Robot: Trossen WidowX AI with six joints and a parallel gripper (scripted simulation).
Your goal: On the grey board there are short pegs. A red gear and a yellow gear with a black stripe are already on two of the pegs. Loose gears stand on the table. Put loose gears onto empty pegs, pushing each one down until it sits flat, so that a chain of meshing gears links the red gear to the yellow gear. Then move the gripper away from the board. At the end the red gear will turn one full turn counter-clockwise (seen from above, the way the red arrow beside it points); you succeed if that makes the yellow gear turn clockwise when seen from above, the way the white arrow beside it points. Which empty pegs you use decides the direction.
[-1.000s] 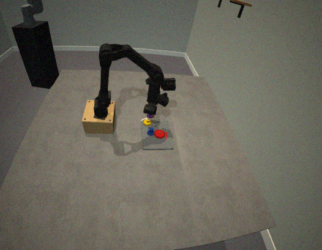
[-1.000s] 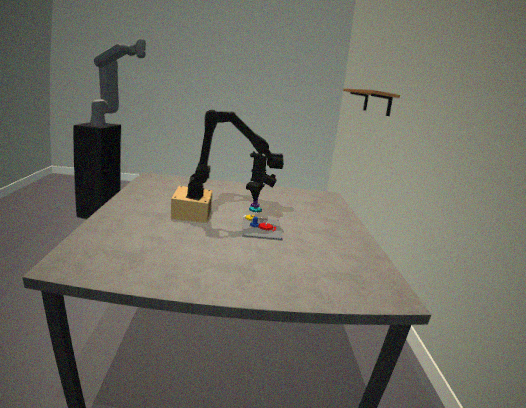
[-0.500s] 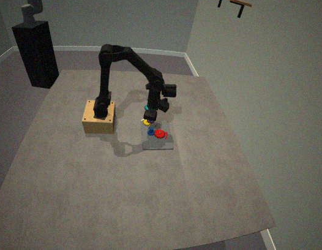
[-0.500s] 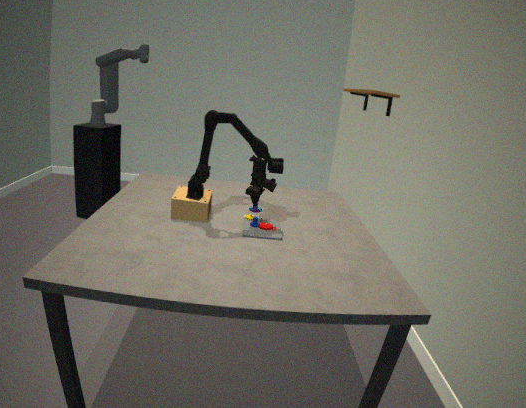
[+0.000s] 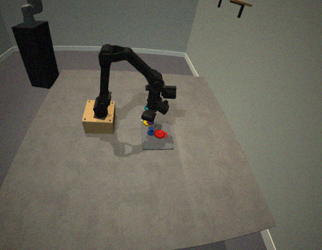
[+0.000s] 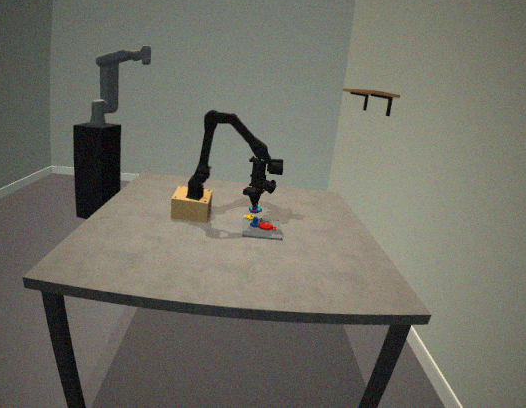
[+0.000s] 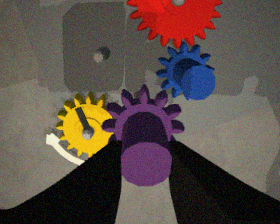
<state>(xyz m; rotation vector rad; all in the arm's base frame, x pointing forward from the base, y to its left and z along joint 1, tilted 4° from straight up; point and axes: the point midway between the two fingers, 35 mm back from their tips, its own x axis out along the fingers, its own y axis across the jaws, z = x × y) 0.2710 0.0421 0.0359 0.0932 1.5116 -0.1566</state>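
My gripper tip is 10 mm above the small purple gear. Also, from my gripper tip: red gear (70 mm below, 60 mm ahead, 30 mm to the right); blue gear (60 mm below, 30 mm to the right, 10 mm ahead); yellow gear (70 mm below, 40 mm to the left, 20 mm behind).
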